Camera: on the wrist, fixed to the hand. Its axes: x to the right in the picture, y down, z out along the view.
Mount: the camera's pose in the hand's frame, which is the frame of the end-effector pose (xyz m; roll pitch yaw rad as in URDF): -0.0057 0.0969 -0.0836 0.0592 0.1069 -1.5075
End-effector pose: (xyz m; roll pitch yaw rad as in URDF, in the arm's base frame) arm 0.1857 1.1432 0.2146 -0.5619 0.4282 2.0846
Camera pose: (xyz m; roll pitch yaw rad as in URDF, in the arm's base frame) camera 0.1806 1.0760 0.1056 -0.4410 -0.3819 0.7746
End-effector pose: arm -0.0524 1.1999 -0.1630 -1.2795 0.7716 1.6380
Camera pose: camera 0.0055 1.1181 -0.2428 -1.1578 -0.6630 1.1245
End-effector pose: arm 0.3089 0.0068 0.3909 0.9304 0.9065 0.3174
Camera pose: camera 0.2873 0.1312 0.4125 -1.1237 0.6180 -2.1523
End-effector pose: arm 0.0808 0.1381 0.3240 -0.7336 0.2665 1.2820
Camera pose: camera 0.0544 0.1053 0.2030 -0.3123 -0.5799 -0.0291
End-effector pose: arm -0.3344 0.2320 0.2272 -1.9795 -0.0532 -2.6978
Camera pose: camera -0.3814 0.3372 0.1713 -3.0659 -1.2696 -1.1679
